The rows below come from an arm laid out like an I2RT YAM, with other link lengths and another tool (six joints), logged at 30 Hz.
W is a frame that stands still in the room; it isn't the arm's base.
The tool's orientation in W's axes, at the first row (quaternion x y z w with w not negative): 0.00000, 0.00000, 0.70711, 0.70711
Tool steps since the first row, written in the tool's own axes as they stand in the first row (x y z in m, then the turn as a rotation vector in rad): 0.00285, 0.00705, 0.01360, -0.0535, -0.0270, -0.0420; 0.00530, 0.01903, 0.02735, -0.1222, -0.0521, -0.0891; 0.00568, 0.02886, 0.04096, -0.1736, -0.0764, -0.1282; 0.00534, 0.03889, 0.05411, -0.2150, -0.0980, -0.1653; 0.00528, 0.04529, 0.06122, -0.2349, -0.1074, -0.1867; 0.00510, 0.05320, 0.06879, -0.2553, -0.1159, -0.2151; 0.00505, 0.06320, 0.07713, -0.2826, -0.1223, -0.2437; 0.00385, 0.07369, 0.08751, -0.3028, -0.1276, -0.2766; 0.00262, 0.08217, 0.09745, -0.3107, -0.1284, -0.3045; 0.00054, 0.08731, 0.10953, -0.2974, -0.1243, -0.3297; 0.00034, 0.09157, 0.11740, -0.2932, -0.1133, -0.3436; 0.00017, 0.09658, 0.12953, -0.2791, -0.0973, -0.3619
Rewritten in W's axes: -0.00705, 0.00285, 0.01360, 0.0270, -0.0535, -0.0420; -0.01903, 0.00530, 0.02735, 0.0521, -0.1222, -0.0891; -0.02886, 0.00568, 0.04096, 0.0764, -0.1736, -0.1282; -0.03889, 0.00534, 0.05411, 0.0980, -0.2150, -0.1653; -0.04529, 0.00528, 0.06122, 0.1074, -0.2349, -0.1867; -0.05320, 0.00510, 0.06879, 0.1159, -0.2553, -0.2151; -0.06320, 0.00505, 0.07713, 0.1223, -0.2826, -0.2437; -0.07369, 0.00385, 0.08751, 0.1276, -0.3028, -0.2766; -0.08217, 0.00262, 0.09745, 0.1284, -0.3107, -0.3045; -0.08731, 0.00054, 0.10953, 0.1243, -0.2974, -0.3297; -0.09157, 0.00034, 0.11740, 0.1133, -0.2932, -0.3436; -0.09658, 0.00017, 0.12953, 0.0973, -0.2791, -0.3619
